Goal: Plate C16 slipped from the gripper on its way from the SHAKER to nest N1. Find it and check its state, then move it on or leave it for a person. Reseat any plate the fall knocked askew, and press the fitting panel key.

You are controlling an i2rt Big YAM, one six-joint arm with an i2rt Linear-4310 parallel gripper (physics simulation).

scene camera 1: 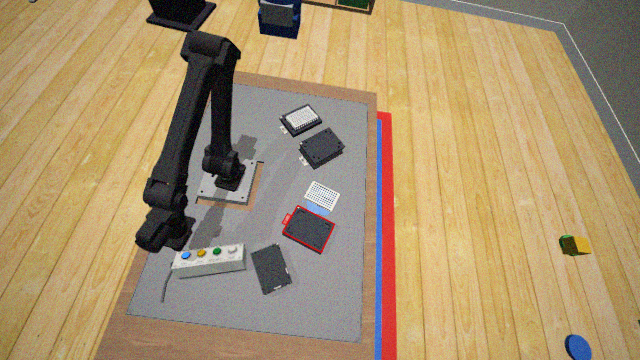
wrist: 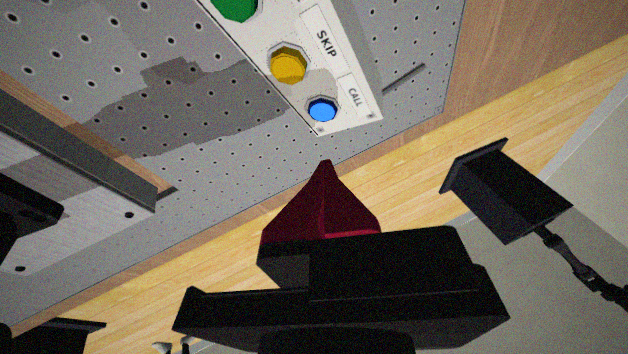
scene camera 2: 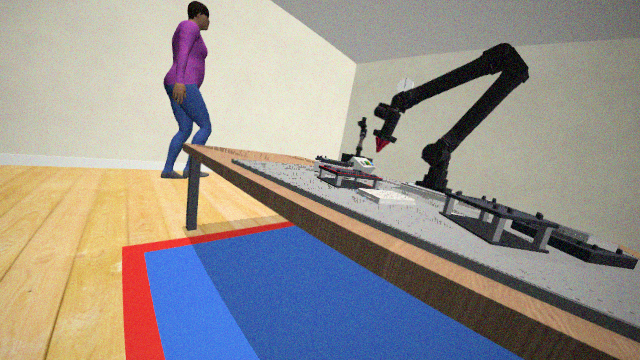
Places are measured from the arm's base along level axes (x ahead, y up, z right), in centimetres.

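Where they show: gripper, fingertip midpoint: (scene camera 1: 180,246) (wrist: 327,166) (scene camera 2: 377,152); arm's base at its link origin: (scene camera 1: 231,176) (scene camera 2: 432,188).
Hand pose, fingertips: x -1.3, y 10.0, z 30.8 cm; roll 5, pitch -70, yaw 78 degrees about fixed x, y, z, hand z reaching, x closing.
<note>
Each offset is from my fingertips to the centre of the thing. "*": to the spot under its first point.
A white well plate @(dx +38.8, dy -11.8, dz -33.6 cm) (scene camera 1: 322,196) (scene camera 2: 387,196) lies on the grey mat, apart from the holders. A light blue patch @(* dx +38.2, dy -12.5, dz -28.6 cm) (scene camera 1: 317,207) shows between it and the red-edged holder @(dx +37.2, dy -10.2, dz -18.5 cm) (scene camera 1: 308,229), whose top looks bare. Another white plate @(dx +20.4, dy -8.8, dz -67.9 cm) (scene camera 1: 302,117) sits in a black holder at the back. The key panel @(dx +7.9, dy -8.4, dz +1.2 cm) (scene camera 1: 209,261) (scene camera 2: 363,164) (wrist: 312,37) has blue @(dx +0.2, dy -6.4, dz +2.2 cm) (scene camera 1: 186,255) (wrist: 322,111), yellow @(dx +4.7, dy -6.2, dz +0.2 cm) (scene camera 1: 201,253) (wrist: 288,65), green @(dx +9.4, dy -6.2, dz -1.8 cm) (scene camera 1: 217,251) (wrist: 235,7) and white @(dx +14.0, dy -6.2, dz -3.7 cm) (scene camera 1: 232,249) keys. My gripper (scene camera 2: 381,149) (wrist: 327,166) is shut and empty, in the air beyond the panel's blue-key end.
A raised black platform @(dx +33.3, dy -9.3, dz -54.9 cm) (scene camera 1: 322,147) stands between the back holder and the loose plate. A dark flat holder @(* dx +28.5, dy -7.0, dz -1.4 cm) (scene camera 1: 271,268) lies beside the panel. A cable @(* dx -4.3, dy -12.0, dz +13.0 cm) (scene camera 1: 165,286) leaves the panel. A person (scene camera 2: 187,65) in purple stands beyond the table. Another small arm (scene camera 2: 362,135) shows in the background.
</note>
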